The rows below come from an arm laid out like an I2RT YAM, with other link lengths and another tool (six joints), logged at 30 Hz.
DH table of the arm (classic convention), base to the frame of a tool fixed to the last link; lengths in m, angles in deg. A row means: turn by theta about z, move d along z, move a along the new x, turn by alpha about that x. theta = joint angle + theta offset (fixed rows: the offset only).
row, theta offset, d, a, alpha
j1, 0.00, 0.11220, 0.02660, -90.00
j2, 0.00, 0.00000, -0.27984, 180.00
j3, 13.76, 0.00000, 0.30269, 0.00
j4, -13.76, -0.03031, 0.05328, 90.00
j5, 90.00, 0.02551, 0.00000, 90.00
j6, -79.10, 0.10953, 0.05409, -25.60
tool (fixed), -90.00, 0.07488, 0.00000, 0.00
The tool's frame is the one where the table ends.
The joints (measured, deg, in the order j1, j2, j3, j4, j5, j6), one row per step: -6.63 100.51 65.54 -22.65 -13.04 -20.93; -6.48 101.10 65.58 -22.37 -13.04 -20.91; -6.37 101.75 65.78 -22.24 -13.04 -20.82; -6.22 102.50 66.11 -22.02 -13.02 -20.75; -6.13 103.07 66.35 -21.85 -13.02 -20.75; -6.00 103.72 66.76 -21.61 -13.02 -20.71; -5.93 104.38 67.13 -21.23 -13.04 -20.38; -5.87 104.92 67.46 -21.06 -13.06 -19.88; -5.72 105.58 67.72 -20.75 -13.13 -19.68; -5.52 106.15 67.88 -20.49 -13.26 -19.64; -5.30 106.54 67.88 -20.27 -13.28 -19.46; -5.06 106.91 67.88 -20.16 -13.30 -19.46; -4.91 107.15 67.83 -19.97 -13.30 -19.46
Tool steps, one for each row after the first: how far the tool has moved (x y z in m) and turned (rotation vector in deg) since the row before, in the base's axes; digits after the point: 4 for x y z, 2 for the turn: 0.0009 0.0012 -0.0040 0.04 0.27 0.13; 0.0012 0.0008 -0.0037 0.08 0.33 0.04; 0.0021 0.0010 -0.0034 0.04 0.21 0.08; 0.0015 0.0006 -0.0026 0.02 0.16 0.09; 0.0026 0.0009 -0.0019 0.02 0.01 0.10; 0.0027 0.0001 -0.0021 0.18 -0.03 -0.19; 0.0018 -0.0001 -0.0020 0.29 0.12 -0.34; 0.0019 0.0012 -0.0031 0.17 0.12 0.02; 0.0013 0.0021 -0.0031 0.15 0.15 0.23; 0.0004 0.0019 -0.0029 0.13 0.20 0.08; 0.0001 0.0023 -0.0030 0.04 0.26 0.25; 0.0001 0.0014 -0.0020 0.01 0.10 0.15
